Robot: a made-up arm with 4 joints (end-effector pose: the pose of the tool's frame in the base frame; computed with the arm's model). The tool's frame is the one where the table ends. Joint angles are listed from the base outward.
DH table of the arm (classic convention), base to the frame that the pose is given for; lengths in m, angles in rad. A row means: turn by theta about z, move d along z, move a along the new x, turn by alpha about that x. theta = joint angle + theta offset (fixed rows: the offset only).
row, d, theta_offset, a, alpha
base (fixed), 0.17, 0, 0, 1.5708
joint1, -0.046, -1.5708, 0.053, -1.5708
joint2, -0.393, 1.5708, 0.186, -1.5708
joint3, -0.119, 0, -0.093, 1.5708
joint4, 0.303, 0, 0.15, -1.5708
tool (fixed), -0.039, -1.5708, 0, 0
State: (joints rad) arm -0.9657 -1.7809 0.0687 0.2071
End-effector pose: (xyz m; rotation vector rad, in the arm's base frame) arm -0.2919 -0.1335 0.0836 -1.4262 0.8147 0.7965
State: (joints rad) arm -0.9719 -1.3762 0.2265 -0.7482
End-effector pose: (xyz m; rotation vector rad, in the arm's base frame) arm -0.3358 -0.1516 0.0565 -1.8046 0.6463 1.2591
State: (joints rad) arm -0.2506 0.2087 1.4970 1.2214
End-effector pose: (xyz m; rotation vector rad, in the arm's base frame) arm -0.3402 0.5214 0.3154 1.3281 0.9560 1.2786
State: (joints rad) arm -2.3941 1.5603 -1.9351 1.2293
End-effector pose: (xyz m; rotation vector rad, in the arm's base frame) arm 0.2710 0.0357 0.6228 1.6420 -0.4222 2.4279
